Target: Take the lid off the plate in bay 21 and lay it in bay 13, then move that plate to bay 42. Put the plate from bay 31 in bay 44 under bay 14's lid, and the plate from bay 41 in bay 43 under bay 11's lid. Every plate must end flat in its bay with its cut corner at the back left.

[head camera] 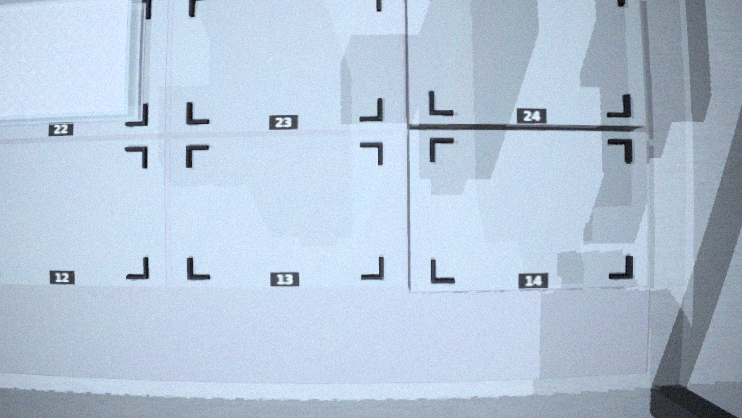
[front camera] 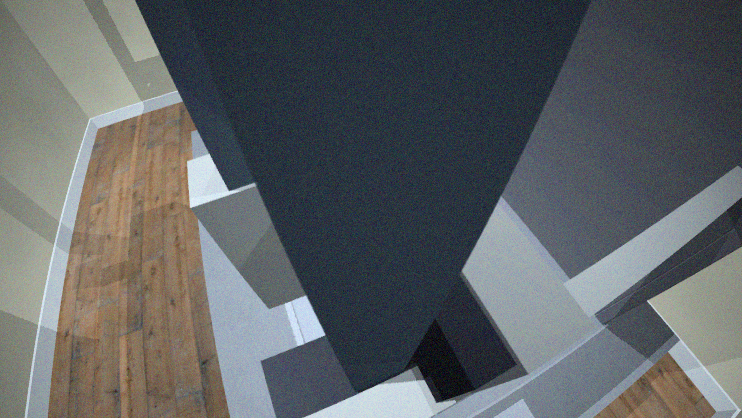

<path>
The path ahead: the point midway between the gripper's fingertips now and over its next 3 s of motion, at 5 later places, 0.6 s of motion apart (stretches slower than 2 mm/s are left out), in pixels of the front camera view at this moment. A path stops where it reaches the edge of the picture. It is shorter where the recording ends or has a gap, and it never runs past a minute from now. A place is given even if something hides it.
The gripper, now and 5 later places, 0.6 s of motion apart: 369,384; 390,286; 372,181; 341,129; 338,126; 339,134
</path>
